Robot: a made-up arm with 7 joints. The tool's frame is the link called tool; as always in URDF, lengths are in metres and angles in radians. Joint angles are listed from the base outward. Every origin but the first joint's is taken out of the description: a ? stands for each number. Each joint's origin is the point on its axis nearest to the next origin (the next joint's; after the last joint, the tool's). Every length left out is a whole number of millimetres.
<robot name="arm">
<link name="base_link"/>
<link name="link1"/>
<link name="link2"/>
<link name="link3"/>
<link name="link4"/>
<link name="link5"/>
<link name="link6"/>
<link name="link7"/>
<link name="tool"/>
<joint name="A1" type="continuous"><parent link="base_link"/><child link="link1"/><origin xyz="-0.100 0.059 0.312" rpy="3.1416 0.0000 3.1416"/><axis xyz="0 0 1"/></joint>
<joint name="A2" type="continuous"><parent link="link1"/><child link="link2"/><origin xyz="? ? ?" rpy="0.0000 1.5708 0.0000"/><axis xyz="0 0 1"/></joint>
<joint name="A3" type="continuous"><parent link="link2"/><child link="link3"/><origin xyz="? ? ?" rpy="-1.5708 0.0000 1.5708"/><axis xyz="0 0 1"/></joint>
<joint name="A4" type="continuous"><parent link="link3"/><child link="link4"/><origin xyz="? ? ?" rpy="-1.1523 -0.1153 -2.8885"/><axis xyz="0 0 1"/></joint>
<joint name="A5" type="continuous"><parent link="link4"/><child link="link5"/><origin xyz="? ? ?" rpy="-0.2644 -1.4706 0.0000"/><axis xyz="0 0 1"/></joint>
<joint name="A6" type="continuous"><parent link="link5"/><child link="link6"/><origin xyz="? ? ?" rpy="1.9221 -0.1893 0.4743"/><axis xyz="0 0 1"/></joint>
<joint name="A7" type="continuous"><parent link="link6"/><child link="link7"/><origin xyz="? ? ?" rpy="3.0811 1.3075 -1.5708"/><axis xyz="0 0 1"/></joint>
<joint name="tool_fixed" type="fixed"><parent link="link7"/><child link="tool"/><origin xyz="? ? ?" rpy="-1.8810 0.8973 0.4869"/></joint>
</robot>
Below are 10 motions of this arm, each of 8 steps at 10 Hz.
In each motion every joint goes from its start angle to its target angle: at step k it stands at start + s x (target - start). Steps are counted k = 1, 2, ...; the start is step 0. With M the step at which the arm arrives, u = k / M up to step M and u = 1 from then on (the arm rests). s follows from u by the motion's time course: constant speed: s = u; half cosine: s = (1 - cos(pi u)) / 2; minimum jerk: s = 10 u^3 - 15 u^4 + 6 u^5.
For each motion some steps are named. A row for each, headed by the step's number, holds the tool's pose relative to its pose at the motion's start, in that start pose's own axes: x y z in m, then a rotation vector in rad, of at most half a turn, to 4 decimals.
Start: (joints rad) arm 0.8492 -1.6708 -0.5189 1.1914 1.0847 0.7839 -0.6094
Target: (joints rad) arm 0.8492 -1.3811 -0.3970 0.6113 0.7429 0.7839 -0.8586
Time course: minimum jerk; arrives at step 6
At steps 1, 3, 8:
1: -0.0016 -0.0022 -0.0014 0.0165 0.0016 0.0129
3: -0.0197 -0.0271 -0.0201 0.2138 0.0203 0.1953
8: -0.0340 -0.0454 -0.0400 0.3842 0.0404 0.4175

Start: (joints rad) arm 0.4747 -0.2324 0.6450 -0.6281 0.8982 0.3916 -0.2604
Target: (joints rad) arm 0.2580 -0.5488 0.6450 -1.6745 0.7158 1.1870 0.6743
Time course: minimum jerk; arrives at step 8
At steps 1, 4, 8:
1: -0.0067 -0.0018 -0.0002 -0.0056 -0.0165 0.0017
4: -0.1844 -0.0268 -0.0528 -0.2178 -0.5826 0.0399
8: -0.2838 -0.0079 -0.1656 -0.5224 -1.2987 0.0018

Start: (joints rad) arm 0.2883 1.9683 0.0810 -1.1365 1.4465 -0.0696 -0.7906
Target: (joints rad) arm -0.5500 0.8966 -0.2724 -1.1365 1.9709 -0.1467 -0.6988
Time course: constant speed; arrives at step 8
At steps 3, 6, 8:
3: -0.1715 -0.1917 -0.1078 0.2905 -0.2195 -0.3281
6: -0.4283 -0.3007 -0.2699 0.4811 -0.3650 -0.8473
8: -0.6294 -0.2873 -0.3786 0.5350 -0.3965 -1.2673

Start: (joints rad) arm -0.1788 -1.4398 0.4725 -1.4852 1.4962 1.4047 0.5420
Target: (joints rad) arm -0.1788 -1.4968 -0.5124 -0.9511 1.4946 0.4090 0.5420
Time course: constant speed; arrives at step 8
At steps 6, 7, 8:
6: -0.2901 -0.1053 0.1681 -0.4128 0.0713 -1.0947
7: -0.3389 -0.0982 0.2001 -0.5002 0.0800 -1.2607
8: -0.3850 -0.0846 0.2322 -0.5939 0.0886 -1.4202

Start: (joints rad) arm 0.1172 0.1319 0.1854 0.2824 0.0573 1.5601 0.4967
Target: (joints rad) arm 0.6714 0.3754 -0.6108 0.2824 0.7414 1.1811 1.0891
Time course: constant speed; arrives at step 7
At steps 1, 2, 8:
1: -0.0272 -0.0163 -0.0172 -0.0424 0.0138 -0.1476
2: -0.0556 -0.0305 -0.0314 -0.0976 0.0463 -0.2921
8: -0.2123 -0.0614 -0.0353 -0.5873 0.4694 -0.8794

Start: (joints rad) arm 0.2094 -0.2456 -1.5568 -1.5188 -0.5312 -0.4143 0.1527
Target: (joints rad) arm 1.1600 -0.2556 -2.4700 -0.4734 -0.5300 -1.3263 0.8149
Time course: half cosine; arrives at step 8
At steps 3, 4, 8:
3: 0.0473 -0.0410 -0.1002 -0.3877 -0.0856 -0.4718
4: 0.0613 -0.0707 -0.1655 -0.6878 -0.1369 -0.7249
8: 0.0404 -0.1476 -0.3259 -1.6368 -0.2979 -1.1873

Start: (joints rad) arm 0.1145 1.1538 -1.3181 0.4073 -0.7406 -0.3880 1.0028
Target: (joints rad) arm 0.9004 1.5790 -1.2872 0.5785 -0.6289 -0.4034 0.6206
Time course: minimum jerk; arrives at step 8
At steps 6, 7, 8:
6: -0.1699 0.1953 0.3294 -0.2136 -0.5028 0.1036
7: -0.2011 0.2103 0.3529 -0.2237 -0.5561 0.1026
8: -0.2070 0.2129 0.3570 -0.2253 -0.5660 0.1023

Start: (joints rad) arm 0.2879 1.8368 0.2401 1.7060 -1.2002 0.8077 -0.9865
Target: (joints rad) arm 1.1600 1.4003 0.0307 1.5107 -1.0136 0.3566 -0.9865
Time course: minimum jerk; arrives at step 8
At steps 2, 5, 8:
2: -0.0466 -0.0196 -0.0363 -0.0392 -0.1223 0.0628
5: -0.1968 -0.1927 -0.3241 -0.2261 -0.9111 0.4078
8: -0.1769 -0.2787 -0.4657 -0.2899 -1.2826 0.5368

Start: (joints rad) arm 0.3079 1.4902 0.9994 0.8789 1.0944 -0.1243 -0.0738
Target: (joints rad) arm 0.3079 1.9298 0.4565 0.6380 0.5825 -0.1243 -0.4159
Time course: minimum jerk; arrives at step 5
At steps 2, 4, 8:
2: 0.0021 -0.0290 -0.1424 0.4030 0.2886 0.0216
4: -0.0787 -0.0104 -0.4140 1.1667 0.8333 0.0025
8: -0.0919 -0.0050 -0.4358 1.2354 0.8807 -0.0058

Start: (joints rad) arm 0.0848 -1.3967 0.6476 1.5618 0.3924 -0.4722 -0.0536
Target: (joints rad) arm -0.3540 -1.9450 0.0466 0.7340 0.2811 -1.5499 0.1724
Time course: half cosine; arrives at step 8
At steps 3, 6, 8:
3: -0.1455 -0.1967 0.0076 0.3478 -0.3247 -0.5759
6: -0.5470 -0.3080 -0.0727 0.8283 -0.9340 -1.7038
8: -0.6467 -0.2771 -0.1103 0.9696 -1.0969 -2.0003

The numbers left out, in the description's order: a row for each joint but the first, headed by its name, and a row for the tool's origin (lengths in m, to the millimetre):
A2: -0.107 0.209 0.000
A3: 0.064 -0.030 0.000
A4: -0.076 0.246 0.000
A5: 0.073 -0.265 0.000
A6: -0.088 0.072 0.000
A7: -0.060 -0.087 0.000
tool: -0.037 -0.006 0.000

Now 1 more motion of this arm.
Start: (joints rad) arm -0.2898 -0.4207 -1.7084 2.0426 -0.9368 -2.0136 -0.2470
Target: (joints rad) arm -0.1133 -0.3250 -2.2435 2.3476 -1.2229 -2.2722 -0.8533
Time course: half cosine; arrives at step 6
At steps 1, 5, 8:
1: 0.0044 -0.0025 -0.0055 0.0091 0.0243 -0.0346
5: 0.0321 -0.0480 -0.0679 0.1702 0.2097 -0.4750
8: 0.0320 -0.0518 -0.0721 0.1844 0.2148 -0.5064

